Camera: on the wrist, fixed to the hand. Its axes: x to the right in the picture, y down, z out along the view.
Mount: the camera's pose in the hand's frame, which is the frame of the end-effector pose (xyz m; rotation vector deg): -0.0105 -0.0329 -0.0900 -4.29 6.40 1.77
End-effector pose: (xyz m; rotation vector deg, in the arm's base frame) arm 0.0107 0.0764 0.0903 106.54 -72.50 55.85
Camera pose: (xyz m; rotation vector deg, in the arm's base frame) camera 0.0207 0.1671 0.1215 97.93 -71.61 58.40
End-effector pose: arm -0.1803 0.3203 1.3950 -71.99 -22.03 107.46
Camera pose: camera -0.0849 0.3157 1.3817 -81.23 -21.79 104.37
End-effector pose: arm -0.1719 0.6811 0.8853 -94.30 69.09 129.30
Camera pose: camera -0.0826 0.6496 0.8673 103.42 -67.92 -130.06
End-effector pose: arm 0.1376 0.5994 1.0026 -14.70 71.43 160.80
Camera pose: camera 0.1634 0.5549 0.9211 23.02 -66.60 -164.41
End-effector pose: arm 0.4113 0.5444 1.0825 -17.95 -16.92 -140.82
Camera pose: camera 0.3854 0.5501 0.9898 -12.01 -8.60 -140.31
